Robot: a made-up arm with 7 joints. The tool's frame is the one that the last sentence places.
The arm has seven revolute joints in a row. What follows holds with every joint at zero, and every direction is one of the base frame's. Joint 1 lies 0.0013 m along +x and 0.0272 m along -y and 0.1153 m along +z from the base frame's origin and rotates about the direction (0.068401, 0.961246, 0.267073). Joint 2 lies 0.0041 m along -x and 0.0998 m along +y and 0.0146 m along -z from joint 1 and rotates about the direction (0.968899, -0.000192, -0.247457). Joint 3 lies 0.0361 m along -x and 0.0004 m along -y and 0.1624 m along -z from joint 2 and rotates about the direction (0.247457, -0.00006, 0.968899). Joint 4 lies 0.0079 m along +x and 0.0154 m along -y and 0.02 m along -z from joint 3 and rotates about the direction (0.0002, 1, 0.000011). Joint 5 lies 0.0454 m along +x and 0.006 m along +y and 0.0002 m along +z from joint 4 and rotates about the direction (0.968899, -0.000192, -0.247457). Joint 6 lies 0.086 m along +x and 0.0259 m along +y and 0.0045 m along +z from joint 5 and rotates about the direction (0.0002, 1, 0.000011). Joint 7 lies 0.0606 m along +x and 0.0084 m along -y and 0.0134 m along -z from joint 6 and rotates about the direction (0.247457, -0.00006, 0.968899). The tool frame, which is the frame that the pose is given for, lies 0.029 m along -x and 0.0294 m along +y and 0.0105 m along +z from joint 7; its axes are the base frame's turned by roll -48.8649, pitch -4.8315 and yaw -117.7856 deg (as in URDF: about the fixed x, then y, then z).
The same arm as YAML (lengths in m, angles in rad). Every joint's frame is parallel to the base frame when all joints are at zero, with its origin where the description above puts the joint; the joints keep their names.
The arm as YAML. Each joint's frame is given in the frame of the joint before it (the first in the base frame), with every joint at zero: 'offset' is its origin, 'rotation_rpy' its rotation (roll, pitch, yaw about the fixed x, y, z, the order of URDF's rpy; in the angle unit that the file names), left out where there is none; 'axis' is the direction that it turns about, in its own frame. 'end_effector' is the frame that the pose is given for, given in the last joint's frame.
length_unit: m
angle_unit: rad
chain:
  - id: joint 1
    offset: [0.0013, -0.0272, 0.1153]
    axis: [0.068403, 0.961235, 0.26711]
  - id: joint 2
    offset: [-0.0041, 0.0998, -0.0146]
    axis: [0.968889, -0.0002, -0.247497]
  - id: joint 3
    offset: [-0.0361, -0.0004, -0.1624]
    axis: [0.247497, -0.0001, 0.968889]
  - id: joint 4
    offset: [0.0079, -0.0154, -0.02]
    axis: [0.0002, 1.0, 0.0]
  - id: joint 5
    offset: [0.0454, 0.006, 0.0002]
    axis: [0.968889, -0.0002, -0.247497]
  - id: joint 6
    offset: [0.086, 0.0259, 0.0045]
    axis: [0.0002, 1.0, 0.0]
  - id: joint 7
    offset: [0.0606, -0.0084, -0.0134]
    axis: [0.247497, -0.0001, 0.968889]
end_effector:
  offset: [-0.029, 0.0294, 0.0105]
  rotation_rpy: [-0.8529, -0.0843, -2.0557]

